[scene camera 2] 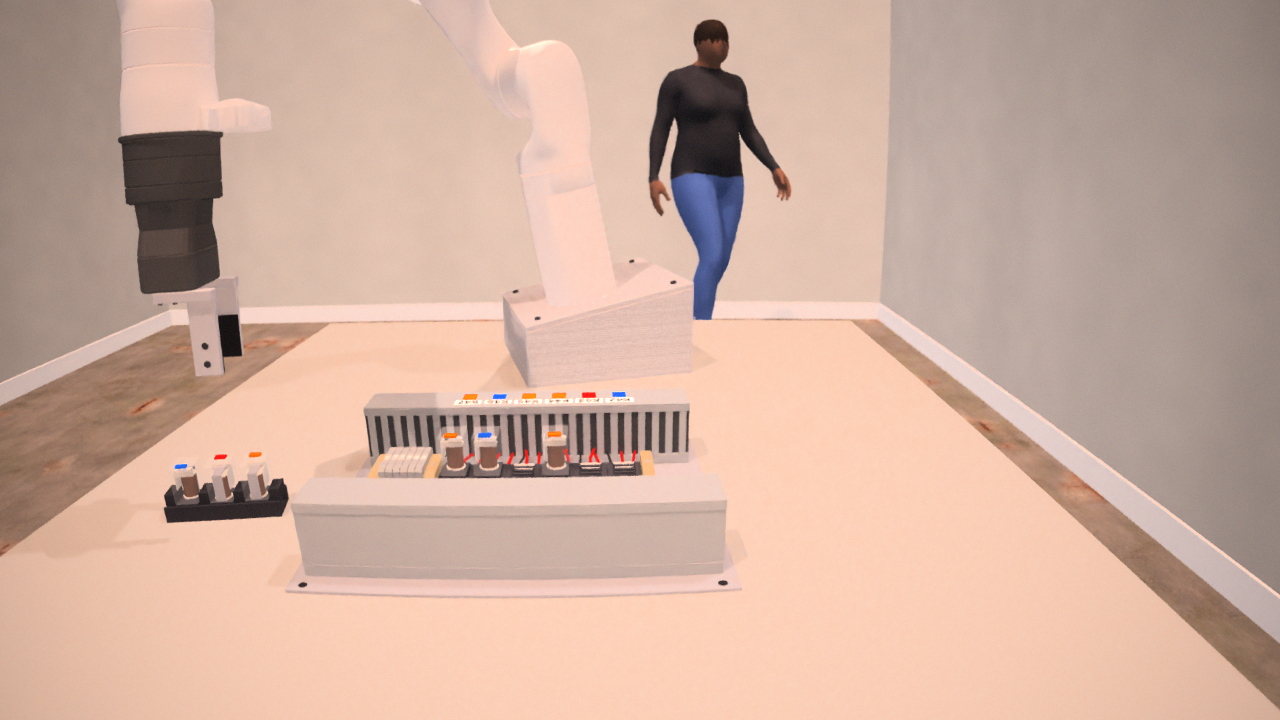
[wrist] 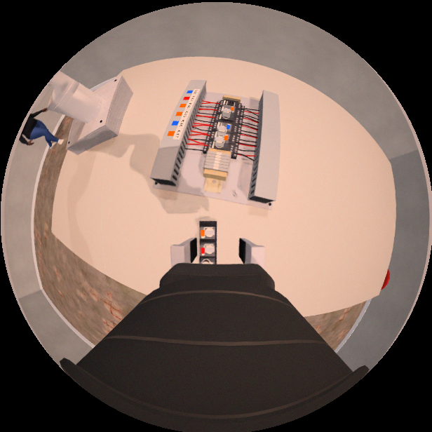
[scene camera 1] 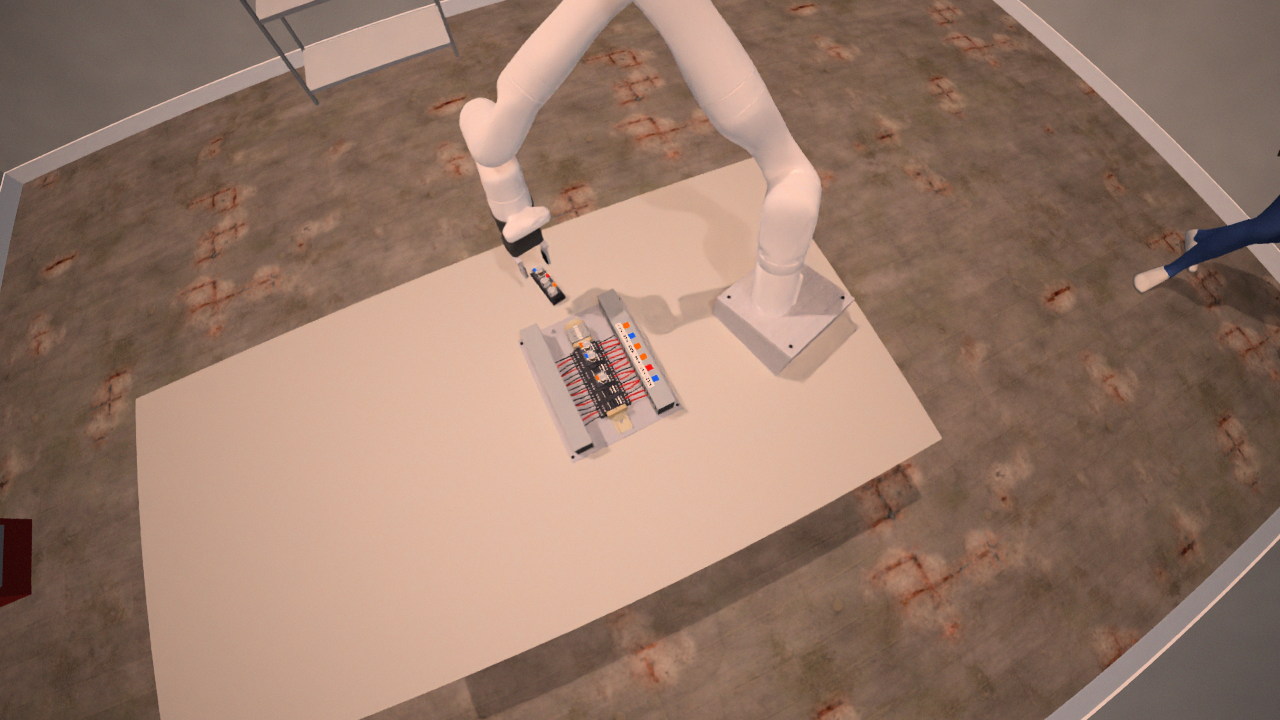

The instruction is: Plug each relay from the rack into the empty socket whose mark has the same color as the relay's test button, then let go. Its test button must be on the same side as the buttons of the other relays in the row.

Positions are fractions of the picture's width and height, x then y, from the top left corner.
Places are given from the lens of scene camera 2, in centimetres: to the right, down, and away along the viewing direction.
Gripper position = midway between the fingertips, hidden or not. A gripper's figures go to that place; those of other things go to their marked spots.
gripper (scene camera 2: 0.17,0.51): -33, 0, 54
orange-button relay (scene camera 2: 0.20,0.65): -32, 9, 57
red-button relay (scene camera 2: 0.17,0.66): -35, 10, 56
blue-button relay (scene camera 2: 0.15,0.66): -38, 10, 56
